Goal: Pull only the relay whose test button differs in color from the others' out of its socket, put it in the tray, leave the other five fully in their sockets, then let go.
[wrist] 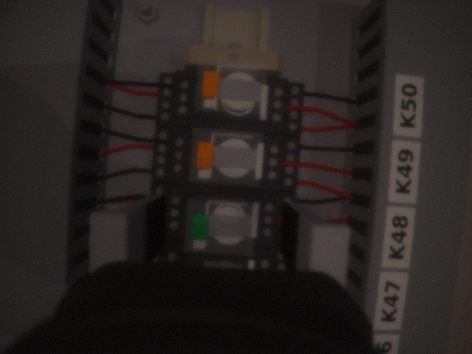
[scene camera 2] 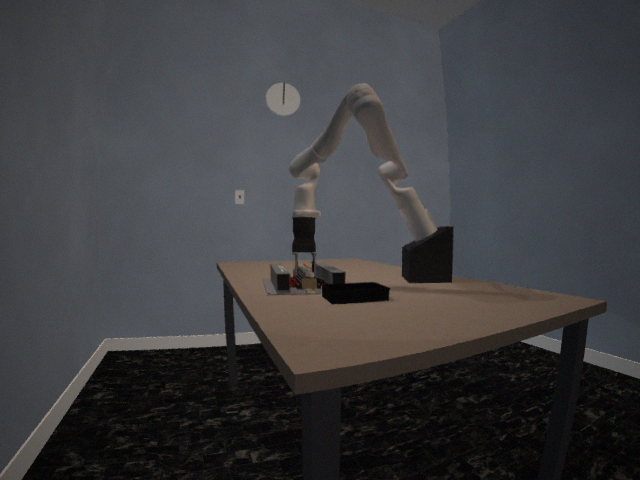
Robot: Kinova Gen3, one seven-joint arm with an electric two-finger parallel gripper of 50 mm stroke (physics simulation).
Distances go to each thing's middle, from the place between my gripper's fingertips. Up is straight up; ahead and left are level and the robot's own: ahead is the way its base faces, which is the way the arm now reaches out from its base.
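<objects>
For the grey panel point(wrist: 316, 49), I count from my hand: it is 10 mm behind, 40 mm to the right and 50 mm below.
</objects>
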